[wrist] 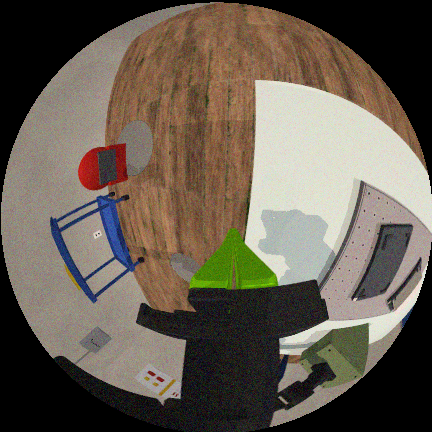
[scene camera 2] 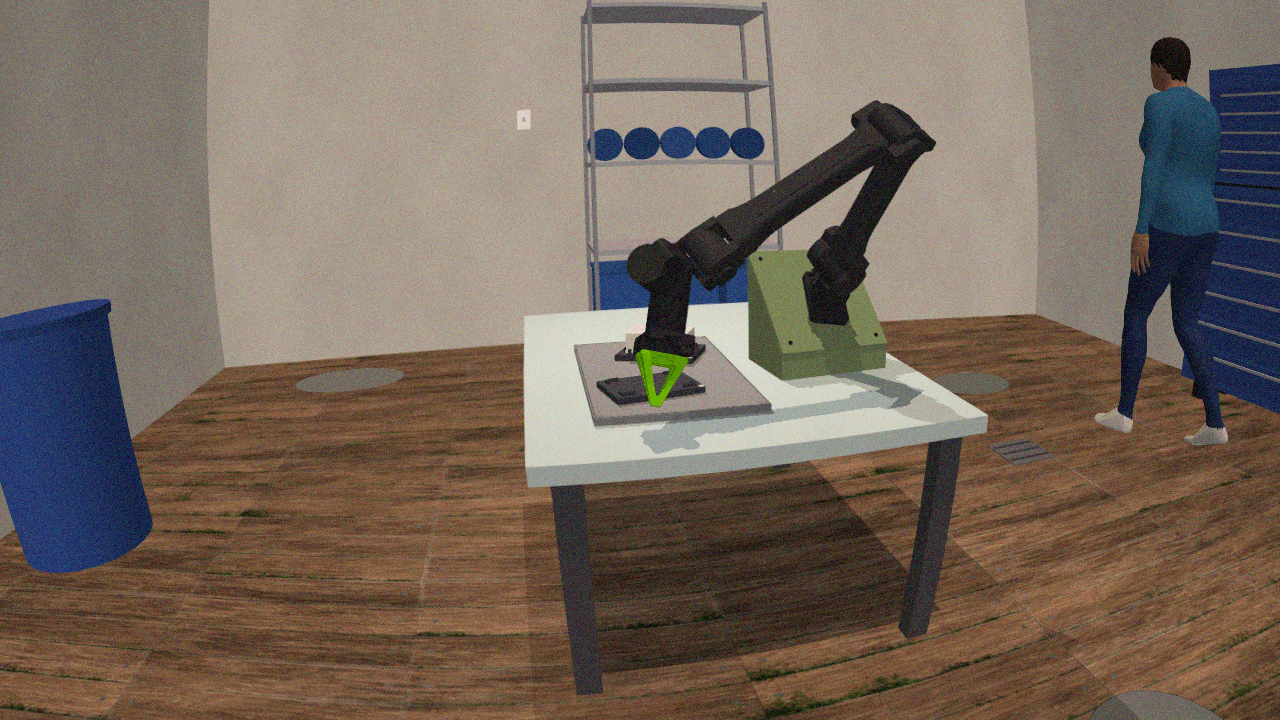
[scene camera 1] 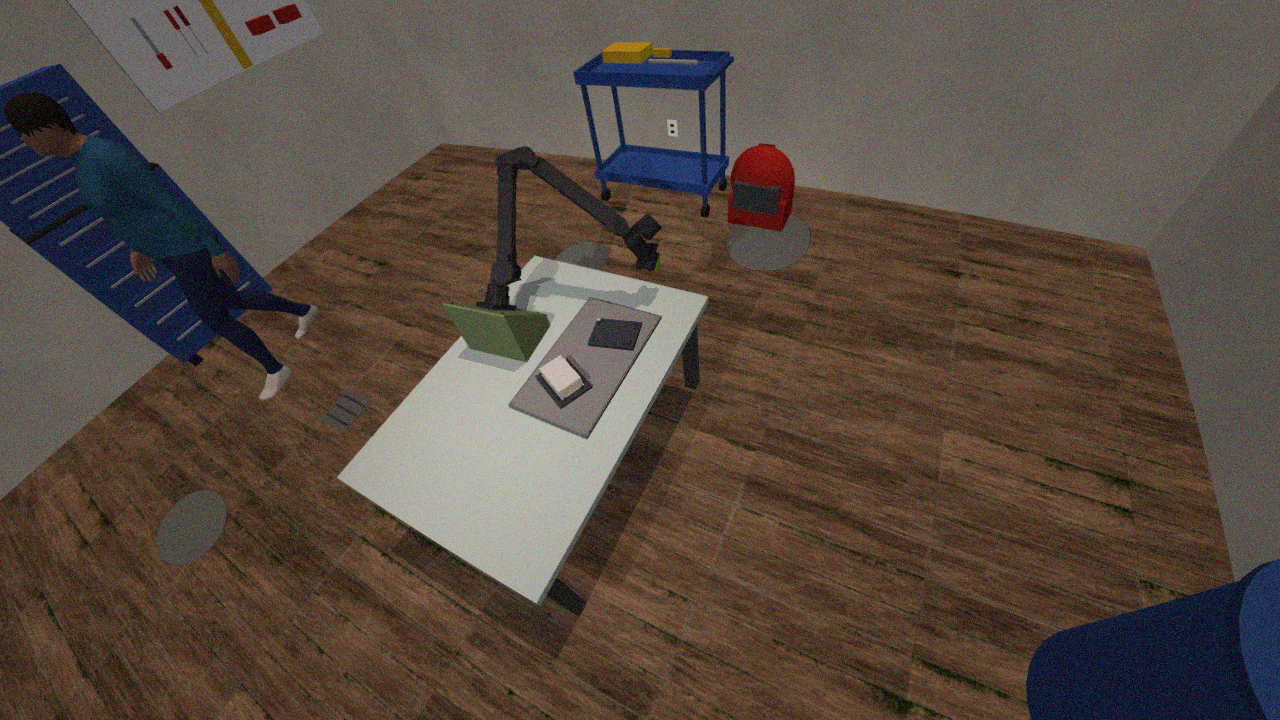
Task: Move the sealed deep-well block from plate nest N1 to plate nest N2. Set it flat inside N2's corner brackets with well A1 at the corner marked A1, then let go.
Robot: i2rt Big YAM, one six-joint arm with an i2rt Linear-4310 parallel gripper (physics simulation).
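Places are measured from the arm's base along level axes (x ahead, y left, z up), in millimetres.
Pixels of known places: gripper, fingertip midpoint: [wrist: 232, 232] [scene camera 2: 655, 406] [scene camera 1: 658, 269]; arm's base, origin of the base link: [wrist: 324, 370] [scene camera 2: 824, 300] [scene camera 1: 496, 308].
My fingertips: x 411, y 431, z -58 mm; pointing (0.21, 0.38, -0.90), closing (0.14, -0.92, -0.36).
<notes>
For each thing: its middle in the pictures, then the offset to it from my fingertips. "spot": a spot on its surface instead. Level surfaces: height alone.
- sealed deep-well block, body centre: [scene camera 2: 660, 339] [scene camera 1: 561, 376] 82 mm back, 540 mm right, 32 mm down
- dark plate nest, surface spot: [scene camera 1: 577, 396] spot: 5 mm back, 571 mm right, 58 mm down
- grey-mauve board, body centre: [scene camera 2: 659, 373] [scene camera 1: 588, 359] 62 mm back, 421 mm right, 71 mm down
- second dark nest, body centre: [scene camera 2: 650, 385] [wrist: 386, 266] [scene camera 1: 614, 333] 28 mm back, 295 mm right, 56 mm down
- white table, its level: 78 mm down
The sealed deep-well block [scene camera 1: 561, 374], pale and pinkish-white on top, sits in a dark plate nest [scene camera 1: 577, 396] on the grey-mauve board [scene camera 1: 581, 427] [scene camera 2: 680, 415] [wrist: 345, 295]. A second dark nest [scene camera 1: 614, 334] [scene camera 2: 640, 390] [wrist: 382, 260] holds no block. The nest labels N1 and N2 and the A1 mark are too small to read. My gripper [scene camera 2: 657, 402] [wrist: 232, 232] is shut, its green fingertips together with nothing between them. It hangs above the table's end, off the board and away from the block. The arm mostly hides the block in scene camera 2.
A green slanted box [scene camera 1: 501, 333] [scene camera 2: 796, 331] [wrist: 350, 350] stands on the white table [scene camera 1: 465, 465] [scene camera 2: 554, 447] [wrist: 300, 150] beside the arm's base. A person [scene camera 1: 147, 205] [scene camera 2: 1181, 170] stands on the floor away from the table. A blue cart [scene camera 1: 662, 168] stands behind the table.
</notes>
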